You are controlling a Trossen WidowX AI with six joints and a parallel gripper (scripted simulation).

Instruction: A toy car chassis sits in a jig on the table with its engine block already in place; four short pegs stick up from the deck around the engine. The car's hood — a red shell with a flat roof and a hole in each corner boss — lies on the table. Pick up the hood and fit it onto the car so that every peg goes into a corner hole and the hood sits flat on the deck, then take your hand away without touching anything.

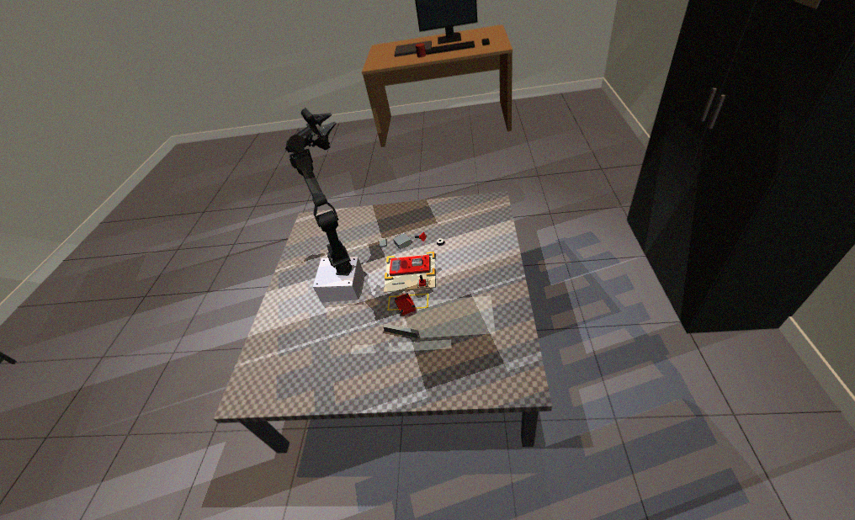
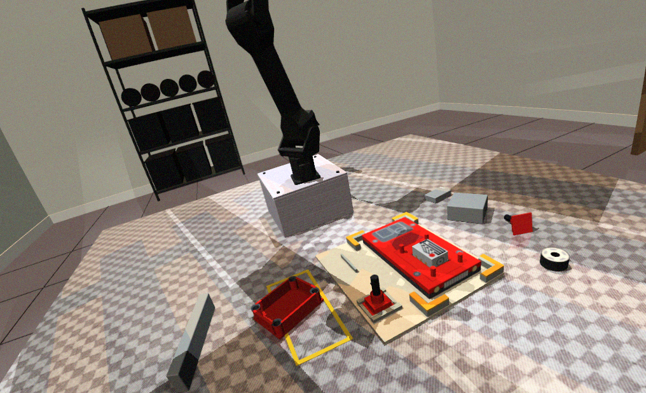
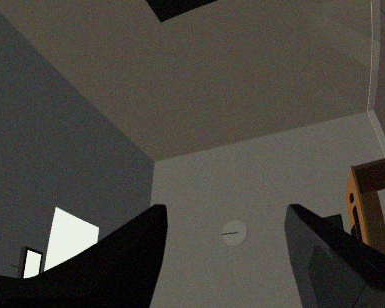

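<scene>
The red hood is 740 mm below my gripper tip, 360 mm to the right of it and 230 mm ahead of it. From my gripper tip the other things lie so: black ring 740 mm below, 340 mm ahead, 60 mm to the left; jig 730 mm below, 220 mm ahead, 140 mm to the right; grey engine block 720 mm below, 240 mm ahead, 110 mm to the right.
</scene>
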